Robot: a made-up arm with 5 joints.
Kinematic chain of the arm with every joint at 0, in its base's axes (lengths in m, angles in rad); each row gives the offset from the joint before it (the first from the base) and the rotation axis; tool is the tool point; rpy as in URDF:
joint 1: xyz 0 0 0.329 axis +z
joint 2: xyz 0 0 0 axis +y
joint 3: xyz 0.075 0 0.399 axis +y
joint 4: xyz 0.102 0 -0.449 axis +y
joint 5: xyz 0.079 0 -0.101 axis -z
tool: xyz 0 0 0 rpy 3.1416 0 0
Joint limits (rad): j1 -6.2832..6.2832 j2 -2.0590..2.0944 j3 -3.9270..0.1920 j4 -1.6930..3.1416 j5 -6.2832..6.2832
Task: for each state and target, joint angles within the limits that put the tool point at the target. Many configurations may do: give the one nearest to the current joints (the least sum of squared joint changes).
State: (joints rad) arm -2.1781 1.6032 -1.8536 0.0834 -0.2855
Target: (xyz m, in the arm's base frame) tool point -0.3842 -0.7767 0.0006
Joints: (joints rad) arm -2.0302 1.3245 -1.9334 0.0435 -0.2855
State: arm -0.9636 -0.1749 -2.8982 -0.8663 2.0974
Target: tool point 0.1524 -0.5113 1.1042
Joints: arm -1.2811 0.4296 -2.5442 -0.6178 2.0974
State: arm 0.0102 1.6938 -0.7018 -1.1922 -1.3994
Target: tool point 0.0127 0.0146 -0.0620
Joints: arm 0.8549 1.6744 -0.2407 -1.2665 -1.3994
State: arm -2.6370 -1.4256 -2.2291 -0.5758 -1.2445
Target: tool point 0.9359 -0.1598 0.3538
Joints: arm -3.3107 -1.7791 -2.4541 -0.5150 -1.2445
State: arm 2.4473 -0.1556 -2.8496 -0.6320 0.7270
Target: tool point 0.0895 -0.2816 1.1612
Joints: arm 1.8785 -0.2036 -3.0698 -0.8175 0.7270
